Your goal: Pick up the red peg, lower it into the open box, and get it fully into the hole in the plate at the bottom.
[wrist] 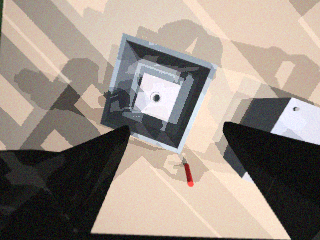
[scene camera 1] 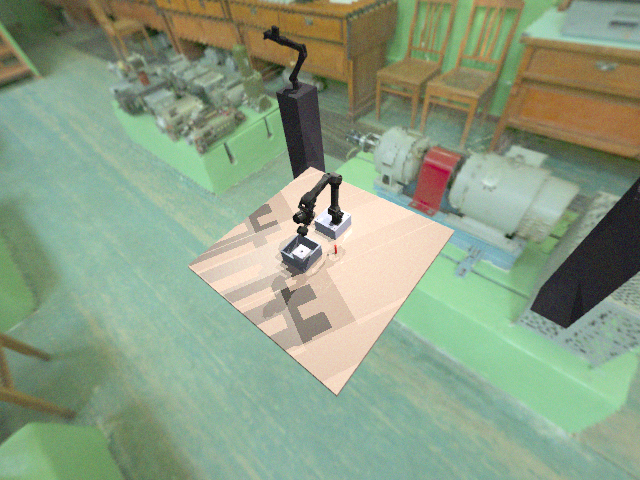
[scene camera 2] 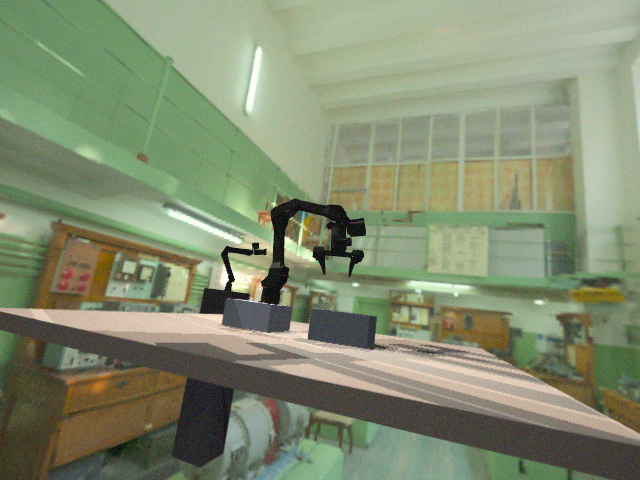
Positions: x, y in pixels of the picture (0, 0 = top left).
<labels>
box: wrist; scene camera 1; scene camera 2 350, 329
same spot on box: [scene camera 1: 316, 249] = [wrist: 159, 146]
</labels>
